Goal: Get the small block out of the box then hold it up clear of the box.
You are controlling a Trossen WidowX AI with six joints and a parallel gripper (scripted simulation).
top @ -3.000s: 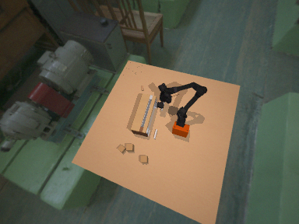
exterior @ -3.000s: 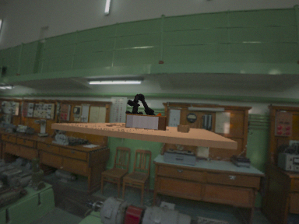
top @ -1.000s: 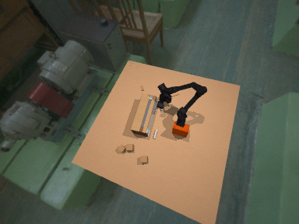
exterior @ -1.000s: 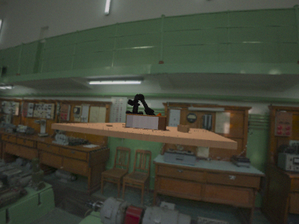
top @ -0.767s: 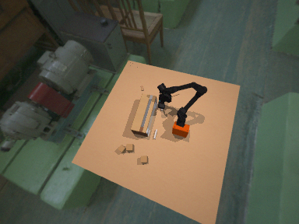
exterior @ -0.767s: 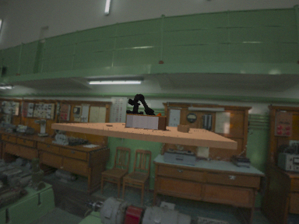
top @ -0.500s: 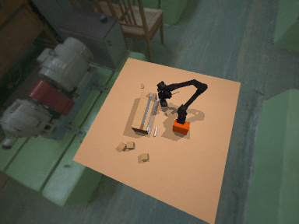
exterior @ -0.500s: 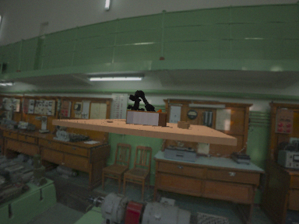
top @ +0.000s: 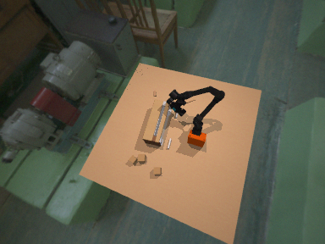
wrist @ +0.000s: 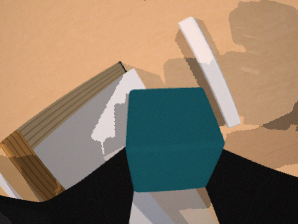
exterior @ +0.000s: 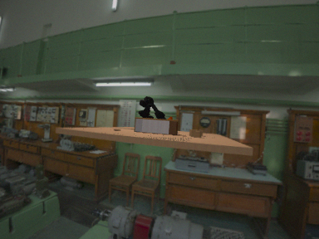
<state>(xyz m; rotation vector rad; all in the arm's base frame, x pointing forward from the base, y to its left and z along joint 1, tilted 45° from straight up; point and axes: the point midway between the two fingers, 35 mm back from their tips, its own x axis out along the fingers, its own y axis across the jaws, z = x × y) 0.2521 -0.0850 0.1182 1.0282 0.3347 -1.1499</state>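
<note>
Right now my gripper tip is 10 mm to the left of the teal block, 10 mm below it and 10 mm past it. The rest, counted from my gripper tip: tan box: 150 mm to the left, 50 mm ahead, 20 mm below.
</note>
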